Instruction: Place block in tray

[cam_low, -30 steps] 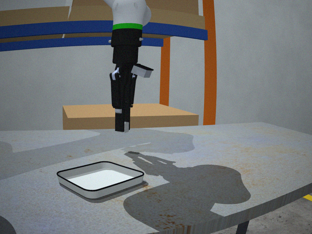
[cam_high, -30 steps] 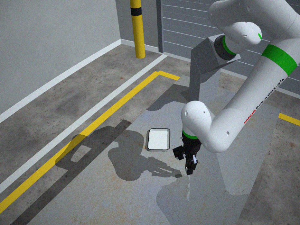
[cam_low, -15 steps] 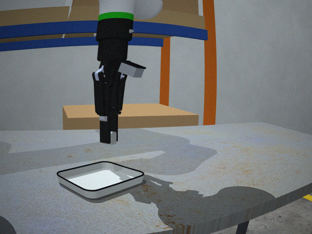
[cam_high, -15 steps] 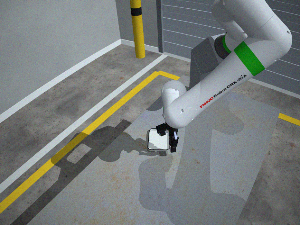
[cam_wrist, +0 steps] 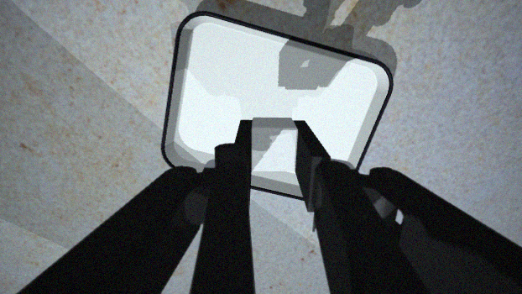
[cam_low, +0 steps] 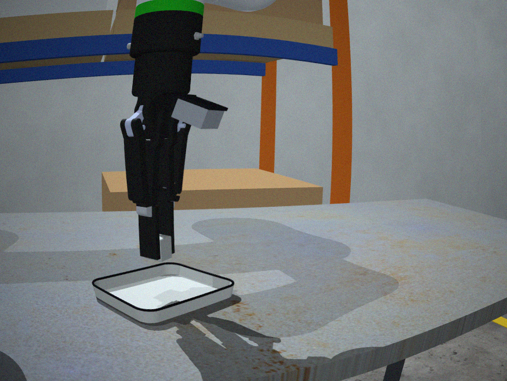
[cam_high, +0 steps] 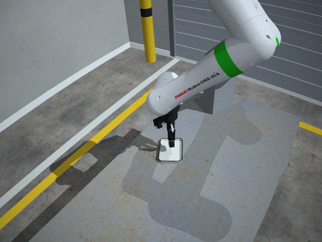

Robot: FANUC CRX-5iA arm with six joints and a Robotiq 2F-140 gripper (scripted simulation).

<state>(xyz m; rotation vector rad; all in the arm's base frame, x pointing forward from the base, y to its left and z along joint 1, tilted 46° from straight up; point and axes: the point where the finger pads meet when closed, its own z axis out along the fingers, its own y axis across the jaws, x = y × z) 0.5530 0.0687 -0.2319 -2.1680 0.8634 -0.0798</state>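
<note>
Now: the white tray 80 mm below my hand. Also, from my hand: small block (20 mm below).
</note>
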